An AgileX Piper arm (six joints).
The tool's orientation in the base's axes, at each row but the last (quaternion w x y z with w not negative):
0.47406 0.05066 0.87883 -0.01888
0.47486 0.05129 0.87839 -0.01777
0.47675 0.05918 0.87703 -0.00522
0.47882 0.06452 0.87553 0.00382
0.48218 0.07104 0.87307 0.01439
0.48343 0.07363 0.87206 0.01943
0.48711 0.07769 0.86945 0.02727
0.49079 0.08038 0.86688 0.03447
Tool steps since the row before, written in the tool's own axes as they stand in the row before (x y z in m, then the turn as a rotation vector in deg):
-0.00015 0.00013 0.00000 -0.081 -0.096 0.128
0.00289 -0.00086 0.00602 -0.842 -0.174 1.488
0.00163 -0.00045 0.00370 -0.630 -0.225 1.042
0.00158 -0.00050 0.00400 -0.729 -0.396 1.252
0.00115 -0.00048 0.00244 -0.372 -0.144 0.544
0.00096 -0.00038 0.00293 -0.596 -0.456 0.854
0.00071 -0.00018 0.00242 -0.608 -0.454 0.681
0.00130 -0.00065 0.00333 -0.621 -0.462 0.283
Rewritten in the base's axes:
0.00010 0.00012 0.00013 0.140 -0.112 -0.004
0.00335 -0.00112 -0.00573 1.678 -0.354 -0.115
0.00217 -0.00053 -0.00340 1.185 -0.354 -0.052
0.00246 -0.00053 -0.00352 1.396 -0.547 -0.094
0.00140 -0.00042 -0.00232 0.639 -0.217 0.008
0.00194 -0.00034 -0.00240 0.983 -0.570 -0.001
0.00168 -0.00013 -0.00189 0.843 -0.565 0.100
0.00213 -0.00048 -0.00291 0.507 -0.568 0.315

